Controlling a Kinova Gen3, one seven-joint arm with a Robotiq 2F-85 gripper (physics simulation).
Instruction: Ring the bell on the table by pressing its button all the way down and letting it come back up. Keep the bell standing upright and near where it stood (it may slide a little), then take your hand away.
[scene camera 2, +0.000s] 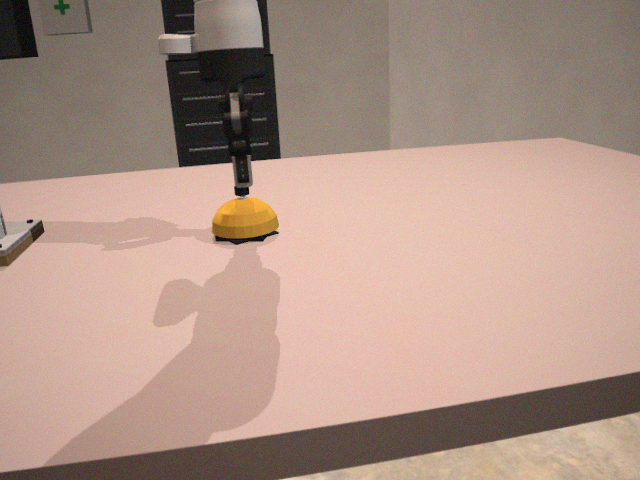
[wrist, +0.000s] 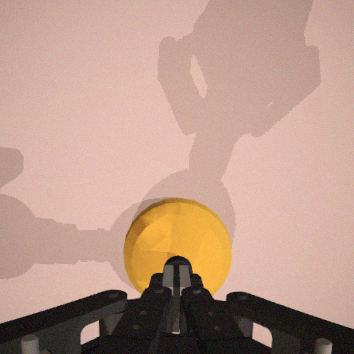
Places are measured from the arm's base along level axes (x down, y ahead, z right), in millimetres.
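Pixels of known places: gripper, fingertip midpoint: (scene camera 2: 244, 186) (wrist: 175, 280).
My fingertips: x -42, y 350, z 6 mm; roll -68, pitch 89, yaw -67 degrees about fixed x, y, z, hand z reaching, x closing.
Ahead of a thing's pixels: the offset from my fingertips to its top centre. Level surfaces: height alone.
The yellow dome bell @[dx +0, dy -4, dz -1 mm] (scene camera 2: 245, 219) (wrist: 180, 230) stands upright on its dark base on the table. Its black button cap @[dx +0, dy -4, dz -1 mm] (scene camera 2: 241, 191) (wrist: 178, 259) sits low over the dome top, with a thin sliver of pale stem showing below it in the scene view. My gripper (scene camera 2: 242, 182) (wrist: 175, 280) is shut and empty, pointing straight down. Its fingertips are on top of the button cap and appear to touch it. In the wrist view the fingertips hide part of the cap and the near side of the dome.
The pink table @[dx +61 mm] (scene camera 2: 439, 258) (wrist: 65, 90) carries the arm's shadows around the bell. A grey-topped board with a wooden edge (scene camera 2: 23, 231) lies at the left edge of the scene view. A dark drawer cabinet (scene camera 2: 206, 111) stands behind the table.
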